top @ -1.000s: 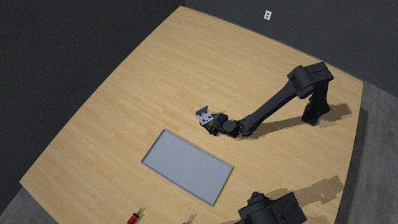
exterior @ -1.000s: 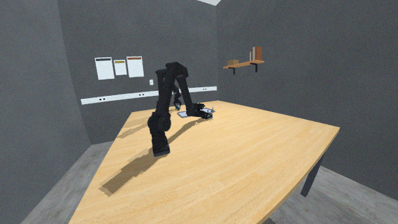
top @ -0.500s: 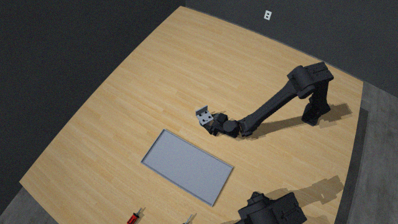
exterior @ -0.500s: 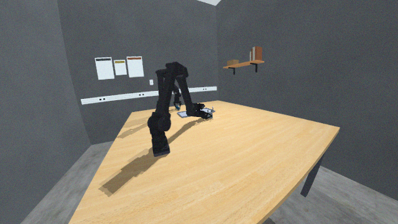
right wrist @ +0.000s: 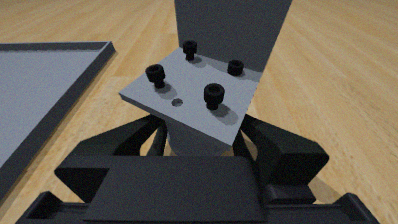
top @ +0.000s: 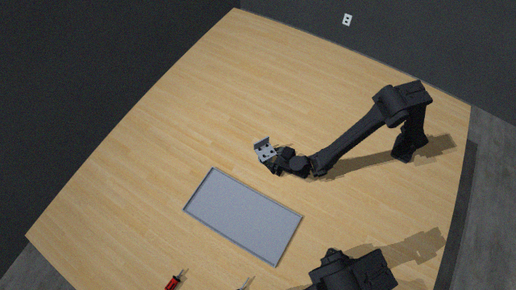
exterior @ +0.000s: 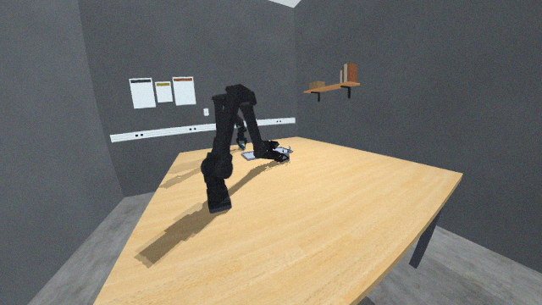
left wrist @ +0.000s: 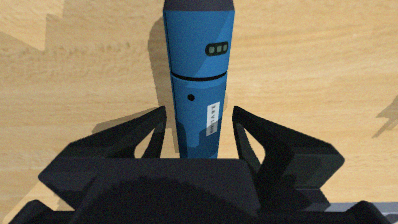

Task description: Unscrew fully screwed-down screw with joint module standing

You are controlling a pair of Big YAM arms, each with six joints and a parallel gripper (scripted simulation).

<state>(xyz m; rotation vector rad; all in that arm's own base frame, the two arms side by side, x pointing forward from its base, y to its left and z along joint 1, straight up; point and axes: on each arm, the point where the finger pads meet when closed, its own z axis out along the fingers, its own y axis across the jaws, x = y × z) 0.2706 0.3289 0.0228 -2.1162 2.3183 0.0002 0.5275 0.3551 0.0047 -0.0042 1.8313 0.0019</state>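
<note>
Now: the joint module 10 mm above my right hand. Round my right hand: grey bracket (50 mm above); then grey tray (80 mm behind, 250 mm to the left, 20 mm below).
</note>
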